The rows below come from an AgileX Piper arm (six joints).
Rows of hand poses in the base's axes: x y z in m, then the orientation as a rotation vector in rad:
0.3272, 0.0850, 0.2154, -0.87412, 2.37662, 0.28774
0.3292, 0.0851, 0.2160, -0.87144, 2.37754, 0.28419
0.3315, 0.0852, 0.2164, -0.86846, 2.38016, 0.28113
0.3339, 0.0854, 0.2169, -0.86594, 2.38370, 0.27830
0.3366, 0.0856, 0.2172, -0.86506, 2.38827, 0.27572
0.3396, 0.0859, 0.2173, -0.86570, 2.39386, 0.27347
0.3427, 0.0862, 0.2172, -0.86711, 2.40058, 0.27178
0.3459, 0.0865, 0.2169, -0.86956, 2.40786, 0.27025
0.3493, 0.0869, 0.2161, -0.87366, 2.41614, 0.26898
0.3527, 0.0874, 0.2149, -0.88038, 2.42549, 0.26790
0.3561, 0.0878, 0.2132, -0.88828, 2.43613, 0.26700
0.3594, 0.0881, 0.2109, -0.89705, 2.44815, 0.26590
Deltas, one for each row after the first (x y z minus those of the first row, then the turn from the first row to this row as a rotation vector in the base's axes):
0.0020, 0.0001, 0.0006, -0.00174, -0.00079, -0.00284
0.0043, 0.0002, 0.0010, -0.00364, 0.00007, -0.00605
0.0067, 0.0004, 0.0015, -0.00584, 0.00191, -0.00904
0.0094, 0.0006, 0.0018, -0.00872, 0.00504, -0.01098
0.0124, 0.0009, 0.0019, -0.01220, 0.00945, -0.01194
0.0155, 0.0012, 0.0018, -0.01593, 0.01518, -0.01242
0.0187, 0.0015, 0.0015, -0.02006, 0.02165, -0.01222
0.0221, 0.0019, 0.0007, -0.02485, 0.02939, -0.01097
0.0255, 0.0024, -0.0005, -0.03066, 0.03859, -0.00802
0.0289, 0.0028, -0.0022, -0.03714, 0.04921, -0.00444
0.0322, 0.0031, -0.0045, -0.04445, 0.06118, -0.00053

